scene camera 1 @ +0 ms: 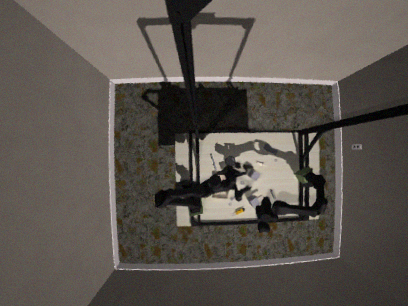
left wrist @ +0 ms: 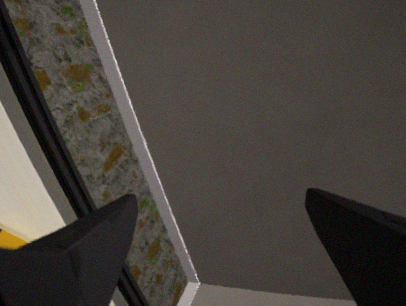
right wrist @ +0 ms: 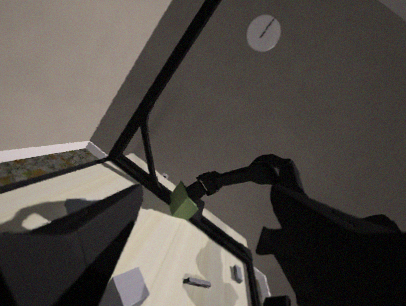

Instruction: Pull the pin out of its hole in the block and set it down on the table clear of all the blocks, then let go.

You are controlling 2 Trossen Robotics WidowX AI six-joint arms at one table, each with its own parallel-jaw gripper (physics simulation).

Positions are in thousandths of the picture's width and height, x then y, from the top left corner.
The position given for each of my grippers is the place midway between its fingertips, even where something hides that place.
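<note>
The left wrist view shows my left gripper (left wrist: 548, 655), and the right wrist view shows my right gripper (right wrist: 511, 626).
</note>
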